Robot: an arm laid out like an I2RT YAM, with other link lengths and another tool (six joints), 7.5 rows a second.
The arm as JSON. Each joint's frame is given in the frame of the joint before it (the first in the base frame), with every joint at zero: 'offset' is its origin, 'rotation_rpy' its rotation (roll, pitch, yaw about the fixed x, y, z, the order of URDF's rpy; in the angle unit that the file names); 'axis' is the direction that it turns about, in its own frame. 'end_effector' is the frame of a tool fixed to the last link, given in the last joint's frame.
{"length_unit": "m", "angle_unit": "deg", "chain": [
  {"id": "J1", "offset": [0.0, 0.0, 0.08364], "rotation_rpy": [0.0, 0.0, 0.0], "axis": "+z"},
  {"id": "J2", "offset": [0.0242, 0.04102, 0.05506], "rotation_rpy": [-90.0, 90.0, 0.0], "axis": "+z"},
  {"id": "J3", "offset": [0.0, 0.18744, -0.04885], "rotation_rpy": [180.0, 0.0, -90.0], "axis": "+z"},
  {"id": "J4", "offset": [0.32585, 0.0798, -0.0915], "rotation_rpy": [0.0, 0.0, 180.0], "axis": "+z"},
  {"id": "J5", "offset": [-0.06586, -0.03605, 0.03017], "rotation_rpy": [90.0, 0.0, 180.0], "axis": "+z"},
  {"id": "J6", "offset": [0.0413, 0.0, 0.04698], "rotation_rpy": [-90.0, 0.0, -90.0], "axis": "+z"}
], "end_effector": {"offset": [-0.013, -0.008, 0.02], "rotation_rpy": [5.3, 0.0, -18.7]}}
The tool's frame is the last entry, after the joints.
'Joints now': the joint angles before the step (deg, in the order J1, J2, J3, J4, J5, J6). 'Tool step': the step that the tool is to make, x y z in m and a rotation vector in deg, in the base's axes. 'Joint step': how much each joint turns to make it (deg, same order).
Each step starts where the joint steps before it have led.
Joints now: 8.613 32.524 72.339 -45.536 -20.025 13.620
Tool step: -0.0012 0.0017 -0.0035 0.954 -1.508 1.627
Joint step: -0.019 -2.128 -2.561 2.287 -1.700 0.618
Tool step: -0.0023 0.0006 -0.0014 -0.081 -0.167 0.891
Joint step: 0.015 -0.777 -0.615 -0.075 -0.867 -0.176
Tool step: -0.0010 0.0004 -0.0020 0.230 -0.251 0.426
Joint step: 0.023 -0.856 -0.940 0.436 -0.414 0.178
